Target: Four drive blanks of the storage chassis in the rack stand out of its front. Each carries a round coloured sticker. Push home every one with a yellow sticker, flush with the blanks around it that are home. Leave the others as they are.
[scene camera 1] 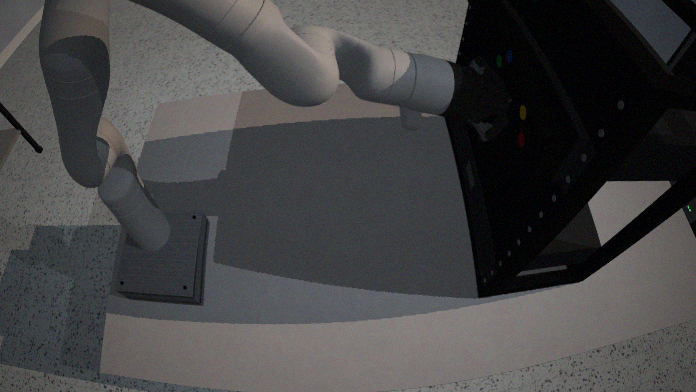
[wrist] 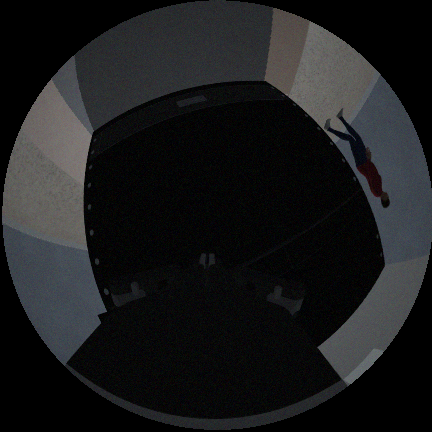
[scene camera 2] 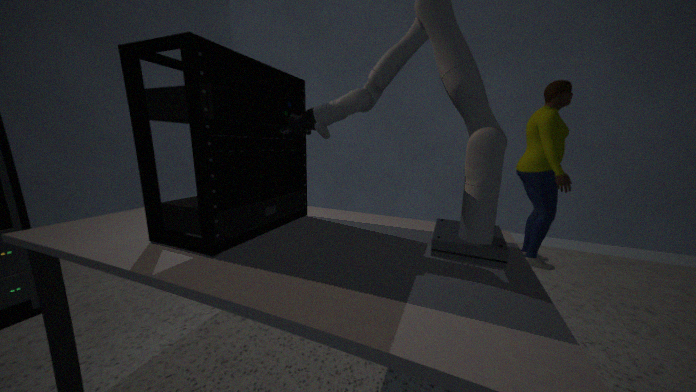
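Observation:
The black rack [scene camera 1: 542,222] [scene camera 2: 202,150] [wrist: 91,195] holds the storage chassis, whose front is nearly black. A yellow sticker [scene camera 1: 523,112] sits on it, with a red sticker [scene camera 1: 521,139] close by. A green sticker [scene camera 1: 499,61] [scene camera 2: 286,113] and a blue sticker [scene camera 1: 509,55] [scene camera 2: 289,104] sit side by side further along. The blanks' edges are too dark to tell how far each stands out. My gripper [scene camera 1: 509,102] [wrist: 207,261] is shut and empty, its tips close to the chassis front on the yellow sticker's side. Contact cannot be told. No sticker shows clearly in the wrist view.
The rack stands on a table [scene camera 1: 300,350] [scene camera 2: 250,285] opposite the arm's base plate [scene camera 1: 160,270] [scene camera 2: 470,250]. A lower unit [scene camera 2: 270,210] [wrist: 225,95] sits at the rack's bottom. A person in yellow [scene camera 2: 542,140] and a person in red [wrist: 370,175] stand beyond the table.

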